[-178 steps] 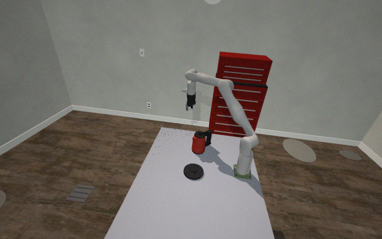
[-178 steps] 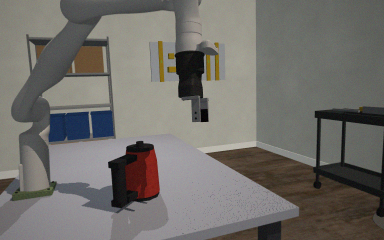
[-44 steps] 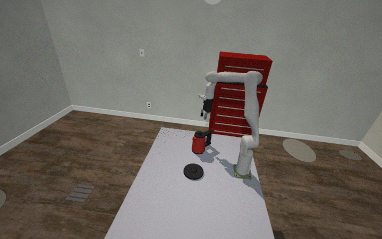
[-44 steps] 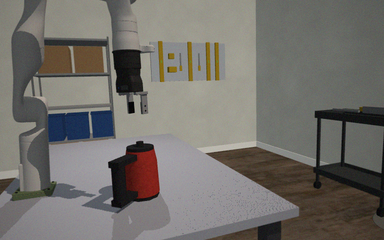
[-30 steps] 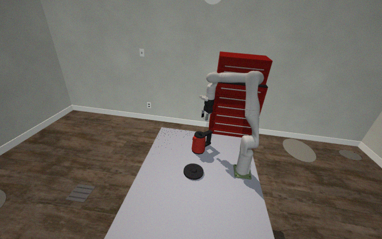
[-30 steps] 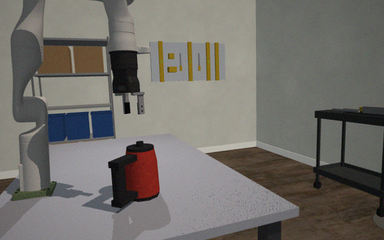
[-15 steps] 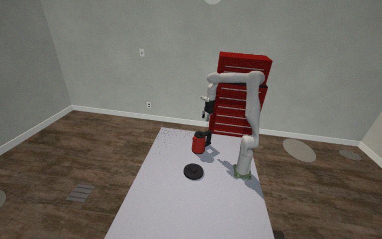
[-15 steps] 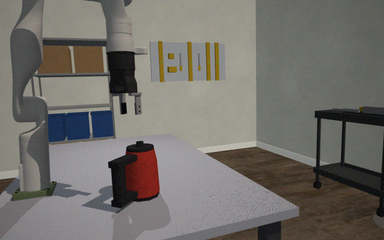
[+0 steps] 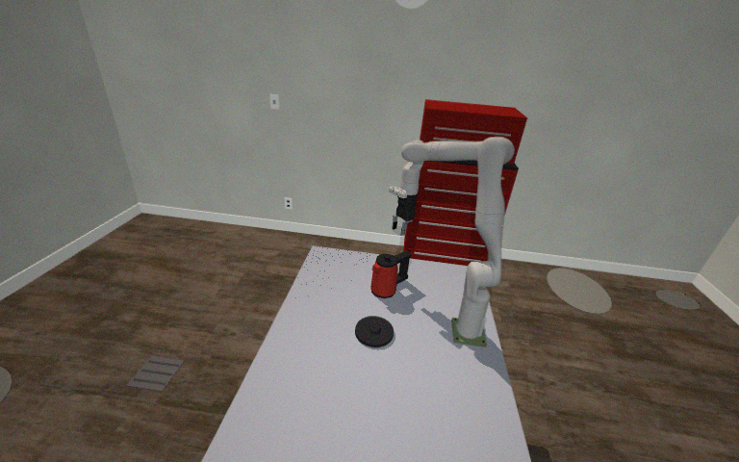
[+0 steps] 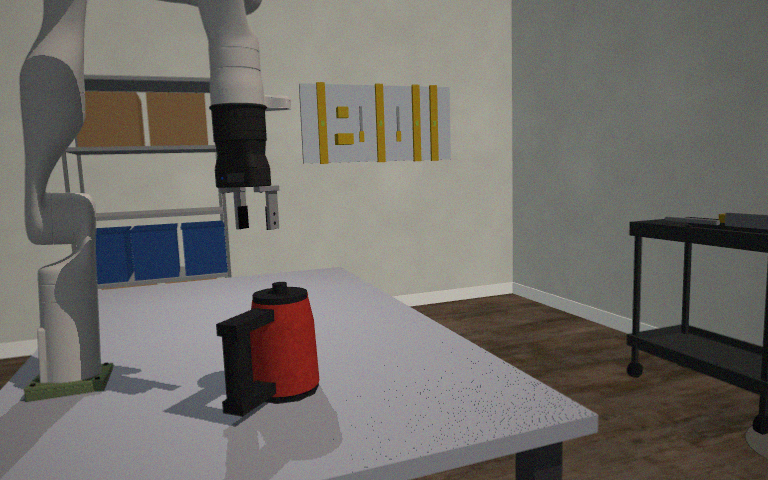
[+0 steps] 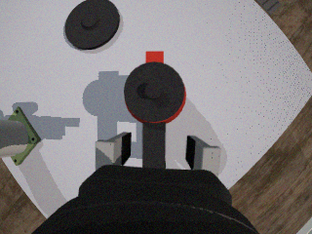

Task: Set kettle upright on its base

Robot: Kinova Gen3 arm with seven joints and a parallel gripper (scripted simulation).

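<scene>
My hand is 10 mm short of the red kettle, 30 mm to the right of it and 210 mm above it. Round my hand: round black base 60 mm ahead, 310 mm to the left, 290 mm below.
</scene>
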